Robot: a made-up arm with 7 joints. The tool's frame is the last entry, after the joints. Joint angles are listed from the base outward. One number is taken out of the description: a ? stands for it. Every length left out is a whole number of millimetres.
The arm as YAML. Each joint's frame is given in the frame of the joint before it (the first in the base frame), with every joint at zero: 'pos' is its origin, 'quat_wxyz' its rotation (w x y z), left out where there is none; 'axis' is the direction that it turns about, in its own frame. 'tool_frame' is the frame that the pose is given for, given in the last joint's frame.
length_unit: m
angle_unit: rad
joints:
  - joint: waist
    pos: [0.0, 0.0, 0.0]
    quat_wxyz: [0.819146, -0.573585, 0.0, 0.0]
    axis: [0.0, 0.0, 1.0]
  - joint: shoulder
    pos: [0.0, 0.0, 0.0]
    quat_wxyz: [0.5, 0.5, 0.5, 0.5]
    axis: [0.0, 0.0, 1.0]
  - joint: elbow
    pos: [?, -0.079, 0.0]
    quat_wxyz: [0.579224, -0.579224, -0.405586, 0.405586]
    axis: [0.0, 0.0, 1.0]
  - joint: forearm
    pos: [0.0, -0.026, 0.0]
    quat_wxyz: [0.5, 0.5, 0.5, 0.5]
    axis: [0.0, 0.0, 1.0]
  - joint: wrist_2
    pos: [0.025, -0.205, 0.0]
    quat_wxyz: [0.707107, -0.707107, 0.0, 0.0]
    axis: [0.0, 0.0, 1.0]
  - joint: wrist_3
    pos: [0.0, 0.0, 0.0]
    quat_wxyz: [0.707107, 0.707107, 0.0, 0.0]
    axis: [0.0, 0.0, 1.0]
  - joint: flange
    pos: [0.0, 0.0, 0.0]
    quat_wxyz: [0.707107, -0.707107, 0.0, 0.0]
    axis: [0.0, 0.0, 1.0]
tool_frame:
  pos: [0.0, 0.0, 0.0]
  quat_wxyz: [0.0, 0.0, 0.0, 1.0]
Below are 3 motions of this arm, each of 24 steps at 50 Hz.
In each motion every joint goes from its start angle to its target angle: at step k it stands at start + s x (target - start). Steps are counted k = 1, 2, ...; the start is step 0. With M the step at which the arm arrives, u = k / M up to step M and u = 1 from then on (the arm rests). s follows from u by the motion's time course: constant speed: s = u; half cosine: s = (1 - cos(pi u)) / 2; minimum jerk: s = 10 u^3 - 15 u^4 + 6 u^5.
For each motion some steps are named. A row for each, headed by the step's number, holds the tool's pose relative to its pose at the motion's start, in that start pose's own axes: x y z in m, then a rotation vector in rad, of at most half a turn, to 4 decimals.
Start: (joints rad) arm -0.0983 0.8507 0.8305 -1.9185 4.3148 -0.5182 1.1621
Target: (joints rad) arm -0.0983 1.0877 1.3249 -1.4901 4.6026 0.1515 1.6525
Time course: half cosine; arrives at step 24
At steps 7, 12, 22, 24:
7: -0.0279 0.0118 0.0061 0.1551 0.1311 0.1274
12: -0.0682 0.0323 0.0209 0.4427 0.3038 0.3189
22: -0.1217 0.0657 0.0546 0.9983 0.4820 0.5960
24: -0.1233 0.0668 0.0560 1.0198 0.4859 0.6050

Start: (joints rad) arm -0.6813 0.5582 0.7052 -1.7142 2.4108 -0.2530 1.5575
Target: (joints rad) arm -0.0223 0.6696 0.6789 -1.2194 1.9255 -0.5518 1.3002
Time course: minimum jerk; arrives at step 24
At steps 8, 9, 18, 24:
8: 0.0104 -0.0455 0.0176 -0.1625 -0.1106 -0.2958
9: 0.0119 -0.0599 0.0243 -0.2094 -0.1448 -0.3900
18: -0.0218 -0.1906 0.1083 -0.5634 -0.4663 -1.3272
24: -0.0361 -0.2091 0.1245 -0.6045 -0.5191 -1.4895

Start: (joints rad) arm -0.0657 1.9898 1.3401 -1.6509 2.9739 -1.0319 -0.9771
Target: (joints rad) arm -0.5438 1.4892 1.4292 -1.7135 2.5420 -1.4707 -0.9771
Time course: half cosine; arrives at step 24
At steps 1, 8, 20, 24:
1: 0.0007 0.0004 -0.0001 0.0020 -0.0044 0.0009
8: 0.0403 0.0234 -0.0037 0.1262 -0.2512 0.0597
20: 0.1154 0.1064 0.0177 0.5657 -0.8671 0.2579
24: 0.1192 0.1153 0.0217 0.6159 -0.9209 0.2784

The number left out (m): 0.218
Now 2 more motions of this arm.
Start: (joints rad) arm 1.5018 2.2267 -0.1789 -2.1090 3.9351 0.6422 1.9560
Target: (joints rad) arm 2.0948 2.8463 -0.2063 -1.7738 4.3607 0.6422 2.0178
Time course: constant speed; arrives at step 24
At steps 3, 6, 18, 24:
3: -0.0052 -0.0054 0.0036 -0.0998 0.0119 0.0518
6: -0.0106 -0.0103 0.0059 -0.1971 0.0222 0.0967
18: -0.0318 -0.0300 -0.0020 -0.5511 0.0388 0.2092
24: -0.0394 -0.0430 -0.0176 -0.6989 0.0277 0.2296

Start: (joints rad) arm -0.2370 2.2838 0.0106 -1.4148 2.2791 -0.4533 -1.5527
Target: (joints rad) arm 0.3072 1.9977 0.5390 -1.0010 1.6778 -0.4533 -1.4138
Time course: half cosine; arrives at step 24
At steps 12, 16, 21, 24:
12: -0.0489 -0.0213 0.0038 0.0516 0.0613 -0.1318
16: -0.0794 -0.0282 0.0160 0.0630 0.1239 -0.2167
21: -0.1070 -0.0310 0.0323 0.0619 0.1904 -0.3000
24: -0.1120 -0.0312 0.0358 0.0606 0.2035 -0.3161

